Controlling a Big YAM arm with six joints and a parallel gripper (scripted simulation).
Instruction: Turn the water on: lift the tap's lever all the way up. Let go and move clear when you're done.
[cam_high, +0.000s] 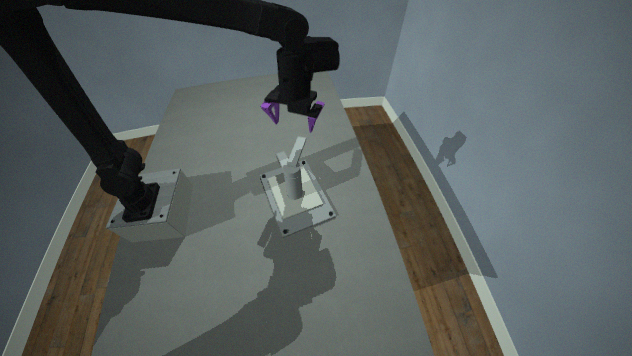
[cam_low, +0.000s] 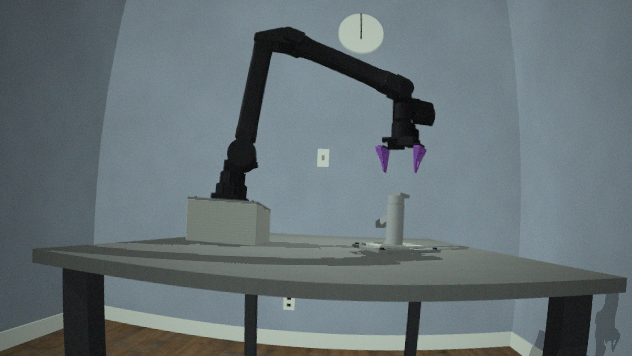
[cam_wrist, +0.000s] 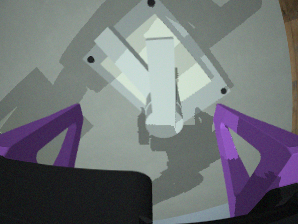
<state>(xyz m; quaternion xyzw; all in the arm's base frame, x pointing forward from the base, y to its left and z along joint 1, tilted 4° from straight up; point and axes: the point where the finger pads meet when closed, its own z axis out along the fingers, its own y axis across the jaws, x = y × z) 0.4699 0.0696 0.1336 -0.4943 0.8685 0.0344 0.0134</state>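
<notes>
The lever lies 80 mm below my hand and 20 mm to the right of it. From my hand the other things lie so: tap: 130 mm below, 50 mm to the right, 20 mm behind.
</notes>
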